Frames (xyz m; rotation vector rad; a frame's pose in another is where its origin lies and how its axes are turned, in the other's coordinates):
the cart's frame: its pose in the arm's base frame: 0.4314 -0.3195 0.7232 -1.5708 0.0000 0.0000
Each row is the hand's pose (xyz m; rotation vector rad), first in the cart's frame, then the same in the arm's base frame.
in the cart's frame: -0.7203 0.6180 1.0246 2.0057 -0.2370 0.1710
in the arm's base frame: -0.2889 0.7051 0.1052 0.4444 -0.0395 0.2442
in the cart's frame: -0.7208 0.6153 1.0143 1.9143 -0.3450 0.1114
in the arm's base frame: -0.2894 0.6948 0.1079 0.3582 -0.1416 0.2766
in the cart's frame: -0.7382 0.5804 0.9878 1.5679 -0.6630 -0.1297
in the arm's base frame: -0.3068 0.6683 0.1428 0.0501 -0.5026 0.3381
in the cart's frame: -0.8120 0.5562 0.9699 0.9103 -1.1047 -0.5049
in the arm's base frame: -0.3806 0.6504 0.1670 -0.4737 -1.1048 0.4117
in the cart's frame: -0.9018 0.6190 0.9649 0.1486 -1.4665 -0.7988
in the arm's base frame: -0.4704 0.6454 0.1042 -1.0223 -1.7035 0.5021
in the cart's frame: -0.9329 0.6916 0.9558 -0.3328 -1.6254 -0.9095
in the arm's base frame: -0.5015 0.6363 0.0316 -1.3571 -2.0269 0.5724
